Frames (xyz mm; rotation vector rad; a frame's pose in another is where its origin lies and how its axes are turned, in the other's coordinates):
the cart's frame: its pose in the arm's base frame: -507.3 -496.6 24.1 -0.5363 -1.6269 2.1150
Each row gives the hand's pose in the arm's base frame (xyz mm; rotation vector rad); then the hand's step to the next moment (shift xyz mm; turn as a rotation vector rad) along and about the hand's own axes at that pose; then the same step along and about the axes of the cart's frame.
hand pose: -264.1 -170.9 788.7 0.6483 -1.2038 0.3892
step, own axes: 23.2 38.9 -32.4 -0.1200 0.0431 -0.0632
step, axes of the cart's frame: 18.8 -36.1 -38.0 0.0651 0.0953 -0.0832
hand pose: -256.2 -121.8 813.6 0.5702 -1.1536 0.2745
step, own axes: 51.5 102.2 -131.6 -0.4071 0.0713 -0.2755
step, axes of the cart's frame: 19.8 -79.3 -154.1 0.1371 0.3596 -0.3140
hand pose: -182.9 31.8 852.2 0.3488 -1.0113 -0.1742
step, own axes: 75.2 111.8 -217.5 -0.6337 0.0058 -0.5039
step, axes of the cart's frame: -118.3 -45.3 -222.3 0.1172 0.6448 -0.4754
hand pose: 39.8 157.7 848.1 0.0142 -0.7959 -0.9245
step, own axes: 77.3 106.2 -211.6 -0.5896 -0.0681 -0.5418
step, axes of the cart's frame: -221.7 59.3 -96.8 0.0813 0.6912 -0.4019
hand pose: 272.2 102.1 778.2 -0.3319 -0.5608 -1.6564
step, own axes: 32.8 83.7 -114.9 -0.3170 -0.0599 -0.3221
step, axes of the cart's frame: -123.0 77.0 15.1 0.0539 0.4056 -0.2009
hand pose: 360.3 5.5 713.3 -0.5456 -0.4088 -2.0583
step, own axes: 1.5 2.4 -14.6 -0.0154 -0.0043 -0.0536
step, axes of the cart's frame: -3.0 13.4 5.8 0.0025 0.0558 0.0019
